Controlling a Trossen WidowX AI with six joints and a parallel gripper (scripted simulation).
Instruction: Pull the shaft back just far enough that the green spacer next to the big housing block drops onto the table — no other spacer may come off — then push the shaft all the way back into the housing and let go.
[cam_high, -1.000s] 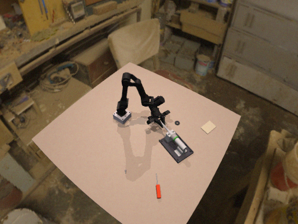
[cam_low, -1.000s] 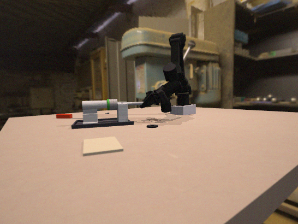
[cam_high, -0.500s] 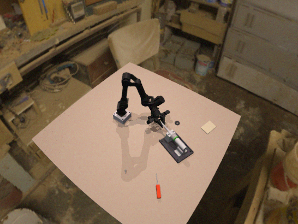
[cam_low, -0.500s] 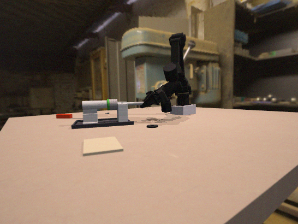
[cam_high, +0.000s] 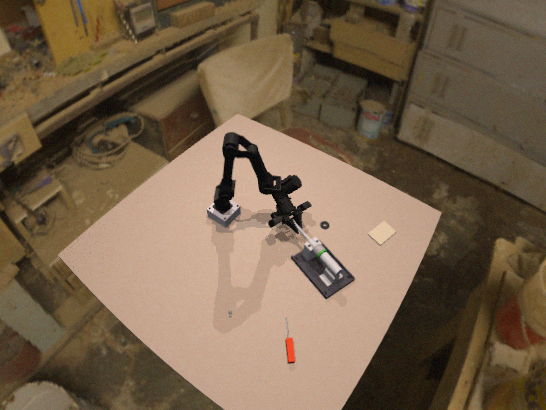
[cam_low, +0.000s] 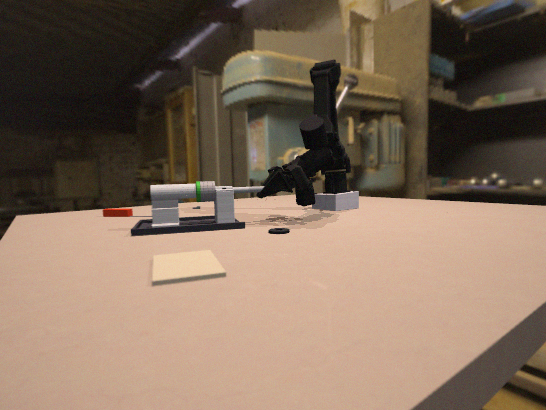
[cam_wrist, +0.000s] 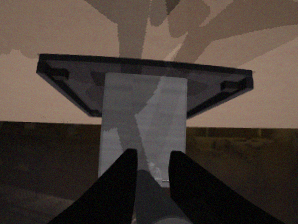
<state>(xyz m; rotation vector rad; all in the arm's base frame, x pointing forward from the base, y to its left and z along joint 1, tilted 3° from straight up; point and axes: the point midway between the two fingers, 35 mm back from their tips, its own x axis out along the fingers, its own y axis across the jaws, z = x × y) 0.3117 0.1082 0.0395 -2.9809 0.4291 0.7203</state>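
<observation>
My gripper tip is now 50 mm short of the grey shaft, 10 mm to the left of it and 20 mm below it. The rest, counted from my gripper tip: tan square pad (260 mm ahead, 280 mm to the left, 60 mm below); then black washer (40 mm ahead, 150 mm to the left, 60 mm below); then green spacer (130 mm ahead, 40 mm to the right, 20 mm above).
</observation>
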